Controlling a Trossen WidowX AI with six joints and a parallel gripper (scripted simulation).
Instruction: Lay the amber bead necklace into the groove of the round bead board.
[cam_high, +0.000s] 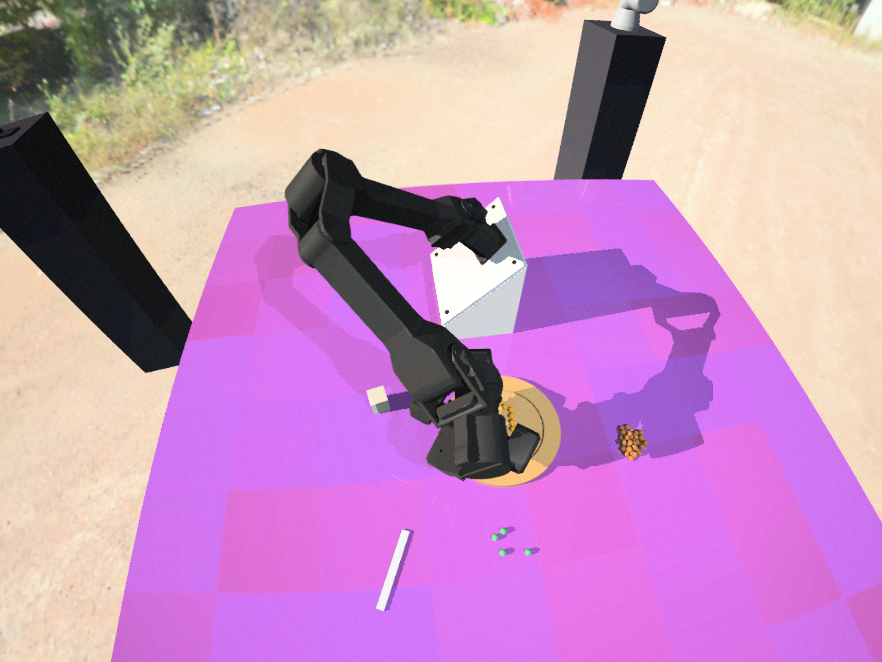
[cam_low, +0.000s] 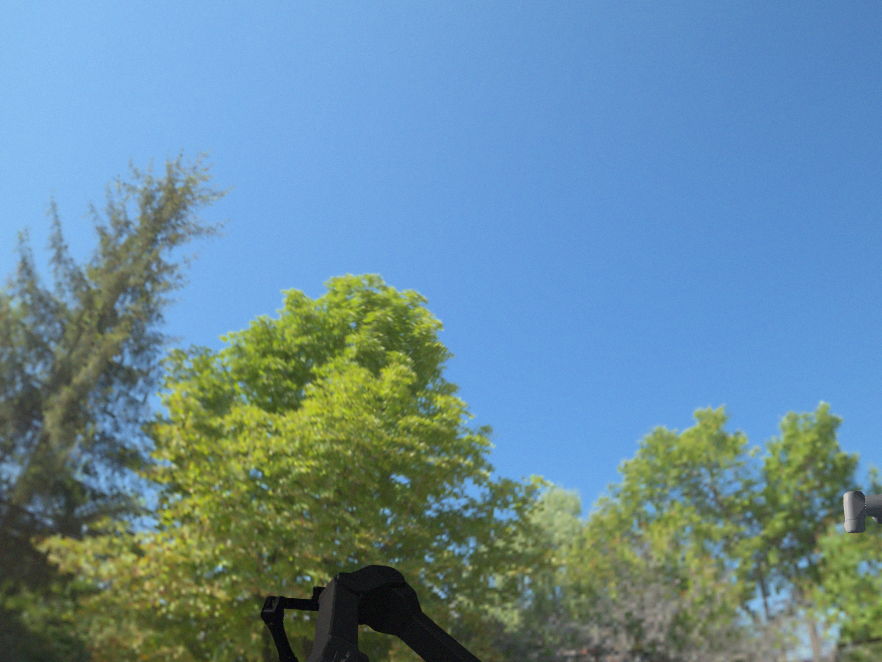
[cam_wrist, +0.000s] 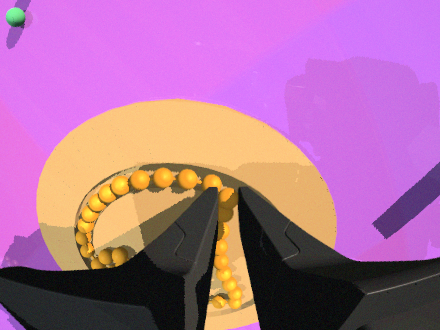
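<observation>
Now: the round tan bead board 2 cm behind my gripper tip, 6 cm to the left of it and 1 cm below it. The rest, counted from my gripper tip: small cream cube 12 cm behind, 13 cm to the right; then white bar 15 cm ahead, 16 cm to the right, 2 cm below.
</observation>
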